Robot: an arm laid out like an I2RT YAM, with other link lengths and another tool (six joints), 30 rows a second.
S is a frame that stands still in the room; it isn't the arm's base.
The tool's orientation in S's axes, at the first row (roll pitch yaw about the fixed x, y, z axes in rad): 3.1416 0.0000 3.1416
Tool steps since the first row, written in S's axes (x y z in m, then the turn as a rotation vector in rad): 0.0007 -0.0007 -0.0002 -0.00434 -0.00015 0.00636; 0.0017 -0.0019 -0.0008 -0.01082 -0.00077 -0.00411; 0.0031 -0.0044 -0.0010 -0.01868 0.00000 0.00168; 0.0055 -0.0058 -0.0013 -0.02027 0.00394 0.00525; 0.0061 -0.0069 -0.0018 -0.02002 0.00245 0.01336; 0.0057 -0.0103 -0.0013 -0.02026 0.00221 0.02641; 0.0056 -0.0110 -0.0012 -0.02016 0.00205 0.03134; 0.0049 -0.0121 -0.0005 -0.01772 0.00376 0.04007; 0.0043 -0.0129 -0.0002 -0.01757 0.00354 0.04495
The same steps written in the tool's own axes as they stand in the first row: -0.0007 -0.0007 0.0002 0.00434 -0.00015 -0.00636; -0.0017 -0.0019 0.0008 0.01082 -0.00077 0.00411; -0.0031 -0.0044 0.0010 0.01868 0.00000 -0.00168; -0.0055 -0.0058 0.0013 0.02027 0.00394 -0.00525; -0.0061 -0.0069 0.0018 0.02002 0.00245 -0.01336; -0.0057 -0.0103 0.0013 0.02026 0.00221 -0.02641; -0.0056 -0.0110 0.0012 0.02016 0.00205 -0.03134; -0.0049 -0.0121 0.0005 0.01772 0.00376 -0.04007; -0.0043 -0.0129 0.0002 0.01757 0.00354 -0.04495
